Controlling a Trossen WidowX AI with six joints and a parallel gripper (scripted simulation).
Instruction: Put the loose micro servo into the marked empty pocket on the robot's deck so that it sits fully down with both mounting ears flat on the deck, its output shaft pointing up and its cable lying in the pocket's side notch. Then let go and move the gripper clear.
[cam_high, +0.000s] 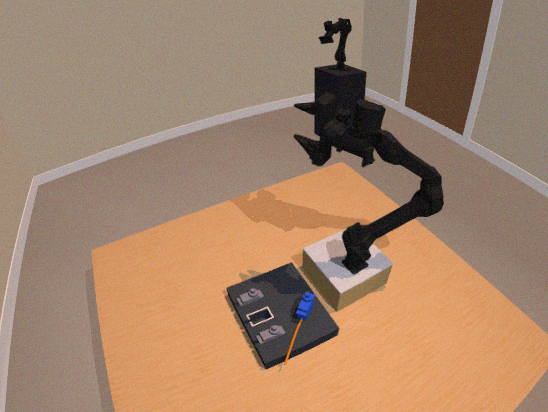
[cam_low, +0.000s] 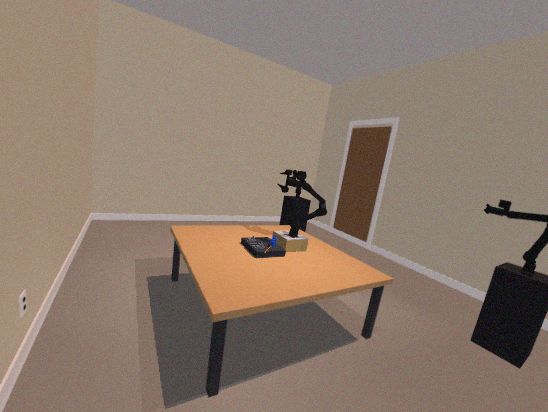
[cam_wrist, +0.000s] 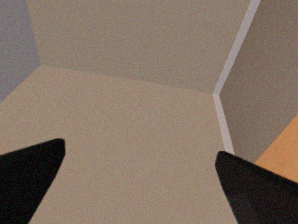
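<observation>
Right now the dark deck is 520 mm below my gripper tip, 160 mm to the left of it and 120 mm ahead of it.
</observation>
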